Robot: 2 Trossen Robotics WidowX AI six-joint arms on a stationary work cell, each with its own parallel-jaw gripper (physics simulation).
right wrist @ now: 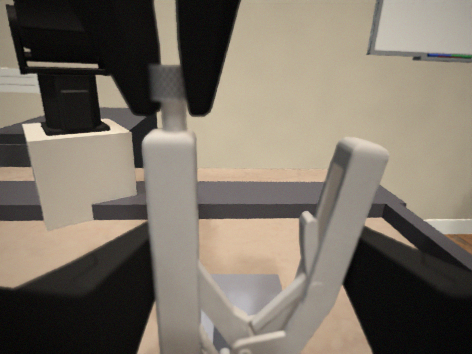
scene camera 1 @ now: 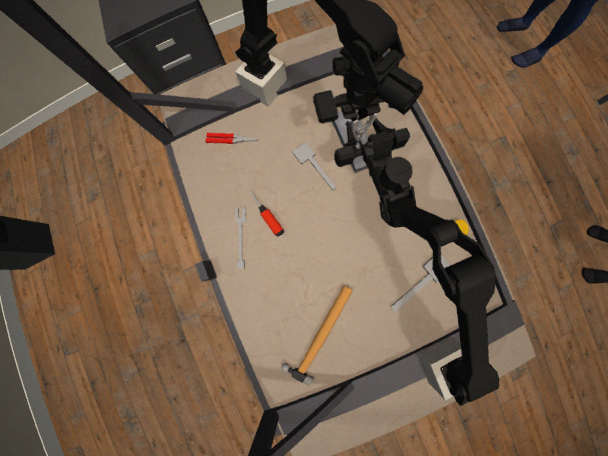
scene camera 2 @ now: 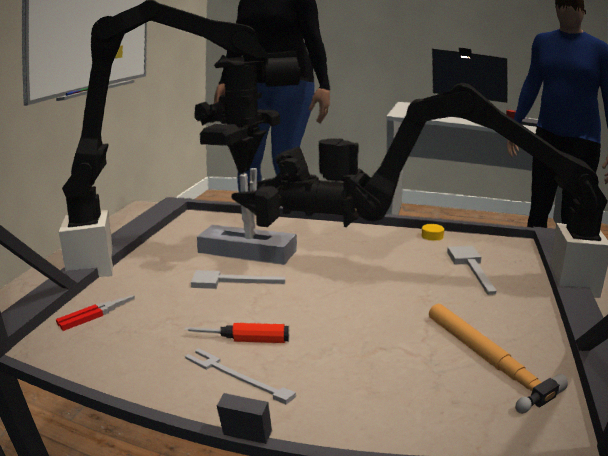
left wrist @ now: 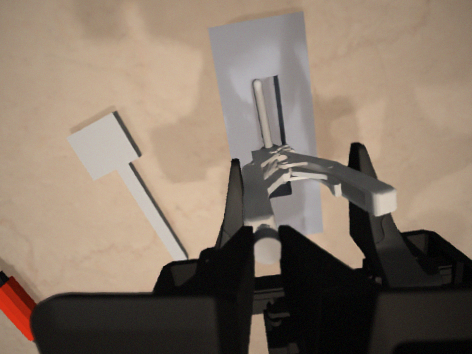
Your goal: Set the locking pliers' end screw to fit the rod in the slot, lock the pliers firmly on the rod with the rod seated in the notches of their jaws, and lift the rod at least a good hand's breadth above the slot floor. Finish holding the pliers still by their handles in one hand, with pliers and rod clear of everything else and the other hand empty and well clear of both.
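Pixels of known places: left gripper, fingertip midpoint: (right wrist: pixel 174 114) (scene camera 1: pixel 356 119) (scene camera 2: pixel 243 171) (left wrist: pixel 265 236); right gripper, fingertip midpoint: (right wrist: pixel 249 227) (scene camera 1: pixel 359 118) (scene camera 2: pixel 239 191) (left wrist: pixel 296 151); left arm's base at its link origin: (right wrist: pixel 75 127) (scene camera 1: pixel 259 66) (scene camera 2: pixel 84 220); right arm's base at its link origin: (scene camera 1: pixel 456 373) (scene camera 2: pixel 583 233).
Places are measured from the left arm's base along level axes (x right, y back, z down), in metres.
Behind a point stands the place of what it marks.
Observation:
The grey locking pliers (scene camera 1: pixel 361 127) {x -0.004, y -0.335, z 0.007 m} (scene camera 2: pixel 248 217) {x 0.023, y -0.329, z 0.023 m} (left wrist: pixel 257 192) {x 0.019, y -0.319, z -0.029 m} (right wrist: pixel 175 225) {x 0.025, y -0.328, z -0.035 m} stand upright, jaws down in the slot of the grey block (scene camera 2: pixel 225 246) {x 0.013, y -0.284, z 0.079 m} (left wrist: pixel 235 60) {x -0.020, y -0.263, z 0.066 m}, handles spread. The pale rod (left wrist: pixel 260 107) {x -0.011, y -0.303, z 0.086 m} lies in the slot and runs under the jaws; whether the notches hold it is hidden. My left gripper (scene camera 2: pixel 244 171) {x 0.022, y -0.323, z -0.063 m} (left wrist: pixel 265 236) {x 0.022, y -0.323, z -0.063 m} (right wrist: pixel 174 114) {x 0.022, y -0.323, z -0.063 m} comes from above, shut on the knurled end screw (left wrist: pixel 267 250) {x 0.022, y -0.322, z -0.075 m} (right wrist: pixel 167 82) {x 0.026, y -0.327, z -0.071 m} at the top of one handle. My right gripper (left wrist: pixel 296 151) {x -0.008, y -0.320, z -0.019 m} (right wrist: pixel 249 227) {x -0.008, y -0.320, z -0.019 m} comes in sideways, its fingers wide apart against the outer sides of both handles.
A flat-headed grey tool (scene camera 1: pixel 305 152) {x 0.112, y -0.235, z 0.089 m} (scene camera 2: pixel 205 279) {x 0.126, y -0.230, z 0.089 m} (left wrist: pixel 105 145) {x 0.111, y -0.232, z 0.089 m} lies beside the block. Red-handled pliers (scene camera 1: pixel 220 138) {x 0.219, y -0.002, z 0.090 m} (scene camera 2: pixel 82 316) {x 0.222, y -0.002, z 0.090 m}, a red screwdriver (scene camera 1: pixel 271 221) {x 0.327, y -0.280, z 0.073 m} (scene camera 2: pixel 260 332) {x 0.339, y -0.279, z 0.079 m}, a forked tool (scene camera 1: pixel 241 240) {x 0.417, y -0.238, z 0.095 m}, a hammer (scene camera 1: pixel 327 327) {x 0.465, y -0.562, z 0.076 m}, another flat-headed tool (scene camera 2: pixel 464 255) {x 0.179, y -0.710, z 0.087 m} and a yellow disc (scene camera 2: pixel 432 231) {x 0.055, y -0.702, z 0.081 m} lie farther off.

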